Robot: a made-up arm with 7 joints.
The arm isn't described. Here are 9 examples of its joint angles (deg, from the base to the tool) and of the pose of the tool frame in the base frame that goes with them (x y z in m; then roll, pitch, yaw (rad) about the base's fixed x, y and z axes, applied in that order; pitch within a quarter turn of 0, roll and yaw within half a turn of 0).
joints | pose
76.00 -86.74 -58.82 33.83 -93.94 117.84 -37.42 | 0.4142 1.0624 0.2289 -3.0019 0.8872 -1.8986
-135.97 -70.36 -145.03 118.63 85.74 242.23 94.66 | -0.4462 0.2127 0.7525 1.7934 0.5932 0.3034
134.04 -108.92 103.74 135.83 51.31 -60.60 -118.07 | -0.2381 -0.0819 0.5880 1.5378 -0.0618 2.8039
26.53 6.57 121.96 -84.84 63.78 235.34 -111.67 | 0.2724 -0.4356 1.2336 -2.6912 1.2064 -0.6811
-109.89 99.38 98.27 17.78 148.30 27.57 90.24 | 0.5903 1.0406 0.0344 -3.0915 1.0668 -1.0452
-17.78 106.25 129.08 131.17 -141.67 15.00 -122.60 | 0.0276 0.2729 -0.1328 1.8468 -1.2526 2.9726
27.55 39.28 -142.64 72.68 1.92 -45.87 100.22 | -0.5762 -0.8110 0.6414 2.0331 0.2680 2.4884
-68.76 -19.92 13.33 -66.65 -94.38 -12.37 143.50 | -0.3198 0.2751 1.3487 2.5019 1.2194 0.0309
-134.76 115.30 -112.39 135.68 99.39 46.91 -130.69 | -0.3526 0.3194 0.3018 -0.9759 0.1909 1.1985
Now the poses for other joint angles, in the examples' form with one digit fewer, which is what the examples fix.
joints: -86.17 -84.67 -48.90 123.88 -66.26 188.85 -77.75
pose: -0.395 -0.537 0.163 2.355 -0.113 0.780
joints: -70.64 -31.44 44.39 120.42 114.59 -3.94 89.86
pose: 0.527 -0.191 0.437 0.863 0.355 1.933
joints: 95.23 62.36 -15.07 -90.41 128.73 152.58 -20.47
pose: -0.049 -0.826 0.436 1.951 -0.625 0.474
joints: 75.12 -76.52 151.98 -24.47 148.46 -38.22 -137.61
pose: 0.719 1.029 0.594 -1.899 0.259 -2.898
